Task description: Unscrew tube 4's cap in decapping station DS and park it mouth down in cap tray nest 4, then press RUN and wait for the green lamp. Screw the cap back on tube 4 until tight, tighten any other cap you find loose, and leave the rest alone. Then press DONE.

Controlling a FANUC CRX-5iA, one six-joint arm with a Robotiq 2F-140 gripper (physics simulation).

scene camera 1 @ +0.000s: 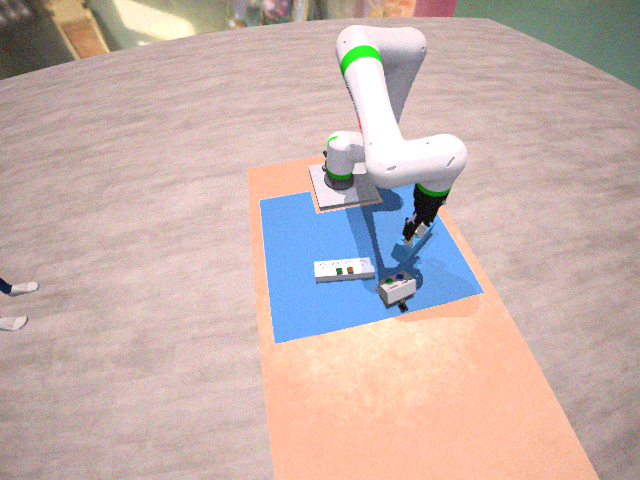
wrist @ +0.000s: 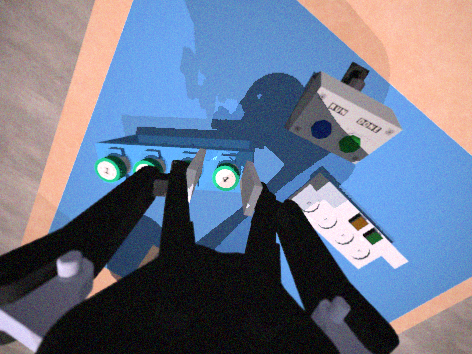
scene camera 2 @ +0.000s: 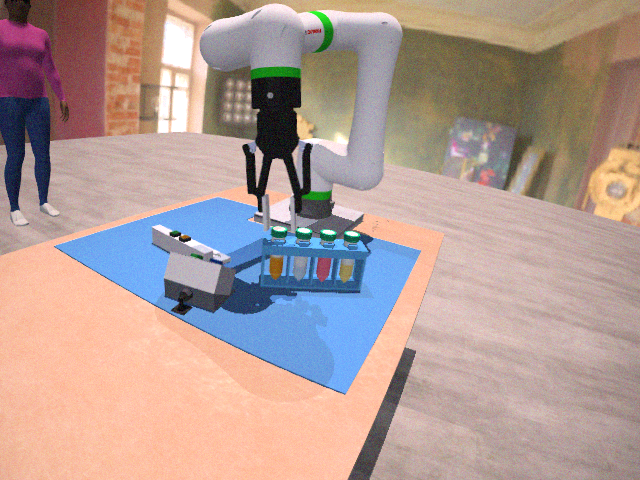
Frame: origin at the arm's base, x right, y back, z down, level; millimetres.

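Seen in the pictures: gripper, fingertip midpoint: point(scene camera 1: 413, 239) point(wrist: 223, 166) point(scene camera 2: 280, 229); arm's base, origin of the base link: point(scene camera 1: 339, 179) point(scene camera 2: 310, 210).
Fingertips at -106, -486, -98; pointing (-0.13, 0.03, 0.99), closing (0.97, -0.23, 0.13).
Note:
Pixels of each thing's middle, then the offset from my fingertips to it, as dx, dy, dz. "spot": a spot on its surface instead.
- Tube 4, surface spot: point(scene camera 2: 276, 267) spot: +3, +2, +87
- blue rack, body centre: point(wrist: 184, 160) point(scene camera 2: 312, 261) point(scene camera 1: 415, 236) -60, +50, +75
- Cap 1, body centre: point(wrist: 111, 169) point(scene camera 2: 351, 236) -129, +86, +12
- white cap tray, body centre: point(wrist: 345, 230) point(scene camera 2: 189, 241) point(scene camera 1: 343, 266) +258, +26, +100
- grey button box, body centre: point(wrist: 338, 120) point(scene camera 2: 200, 274) point(scene camera 1: 396, 287) +112, -120, +84
- blue button, body centre: point(wrist: 321, 128) +91, -96, +62
- green button, body centre: point(wrist: 349, 143) +136, -99, +62
- orange square, surface spot: point(wrist: 358, 222) spot: +242, -6, +73
- dark green square, surface spot: point(wrist: 373, 236) spot: +280, +2, +73
Tube 4 point(scene camera 2: 276, 267) holds orange liquid and stands upright in the blue rack point(scene camera 1: 400, 251) point(scene camera 2: 310, 253), its green-rimmed cap 4 point(scene camera 2: 279, 232) point(wrist: 225, 178) on top. My gripper point(scene camera 1: 415, 236) point(scene camera 2: 279, 222) point(wrist: 223, 166) is open and points down over cap 4, one pale fingertip on each side in the wrist view; contact cannot be told. Cap 1 point(wrist: 108, 170) and cap 2 point(wrist: 147, 165) also show; cap 3 is mostly hidden behind a finger. The white cap tray point(scene camera 1: 330, 276) point(scene camera 2: 161, 238) point(wrist: 395, 257) shows empty round nests. Cap tightness cannot be told.
The grey button box point(scene camera 1: 399, 293) point(scene camera 2: 193, 273) point(wrist: 370, 107) stands near the rack and tray. It has a blue button point(wrist: 321, 129) by RUN and a green button point(wrist: 349, 144) by DONE. The tray carries an orange square point(wrist: 358, 222) and a dark green square point(wrist: 373, 236).

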